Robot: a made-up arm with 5 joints. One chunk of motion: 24 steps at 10 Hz.
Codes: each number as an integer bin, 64 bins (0 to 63) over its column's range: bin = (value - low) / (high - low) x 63, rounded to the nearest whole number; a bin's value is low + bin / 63 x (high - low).
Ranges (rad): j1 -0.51..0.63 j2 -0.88..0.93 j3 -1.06..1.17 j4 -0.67..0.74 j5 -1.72..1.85
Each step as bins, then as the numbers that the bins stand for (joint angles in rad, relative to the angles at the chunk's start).
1 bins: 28 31 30 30 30
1 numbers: -0.0033 0.0106 0.0019 0.0014 -0.0200
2 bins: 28 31 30 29 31
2 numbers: -0.0033 0.0106 0.0019 -0.0210 0.0367
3 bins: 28 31 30 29 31
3 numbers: -0.0033 0.0106 0.0019 -0.0210 0.0367
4 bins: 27 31 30 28 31
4 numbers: -0.0214 0.0106 0.0019 -0.0433 0.0367
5 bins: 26 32 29 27 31
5 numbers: -0.0395 0.0394 -0.0335 -0.0657 0.0367
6 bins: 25 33 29 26 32
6 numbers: -0.0576 0.0681 -0.0335 -0.0881 0.0933
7 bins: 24 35 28 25 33
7 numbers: -0.0757 0.1256 -0.0689 -0.1105 0.1500
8 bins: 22 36 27 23 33
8 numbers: -0.1119 0.1543 -0.1043 -0.1552 0.1500
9 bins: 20 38 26 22 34
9 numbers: -0.1481 0.2117 -0.1397 -0.1776 0.2067
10 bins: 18 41 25 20 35
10 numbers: -0.1843 0.2979 -0.1751 -0.2224 0.2633
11 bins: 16 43 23 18 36
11 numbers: -0.2205 0.3554 -0.2459 -0.2671 0.3200
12 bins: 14 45 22 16 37
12 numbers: -0.2567 0.4129 -0.2813 -0.3119 0.3767
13 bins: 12 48 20 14 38
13 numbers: -0.2929 0.4990 -0.3521 -0.3567 0.4333
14 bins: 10 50 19 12 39
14 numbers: -0.3290 0.5565 -0.3875 -0.4014 0.4900
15 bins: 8 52 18 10 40
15 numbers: -0.3652 0.6140 -0.4229 -0.4462 0.5467
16 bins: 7 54 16 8 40
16 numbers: -0.3833 0.6714 -0.4937 -0.4910 0.5467
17 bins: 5 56 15 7 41
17 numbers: -0.4195 0.7289 -0.5290 -0.5133 0.6033
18 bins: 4 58 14 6 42
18 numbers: -0.4376 0.7863 -0.5644 -0.5357 0.6600
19 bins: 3 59 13 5 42
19 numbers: -0.4557 0.8151 -0.5998 -0.5581 0.6600
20 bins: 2 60 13 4 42
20 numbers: -0.4738 0.8438 -0.5998 -0.5805 0.6600
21 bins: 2 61 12 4 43
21 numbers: -0.4738 0.8725 -0.6352 -0.5805 0.7167
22 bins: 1 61 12 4 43
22 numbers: -0.4919 0.8725 -0.6352 -0.5805 0.7167
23 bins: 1 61 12 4 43
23 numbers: -0.4919 0.8725 -0.6352 -0.5805 0.7167
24 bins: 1 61 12 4 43
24 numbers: -0.4919 0.8725 -0.6352 -0.5805 0.7167
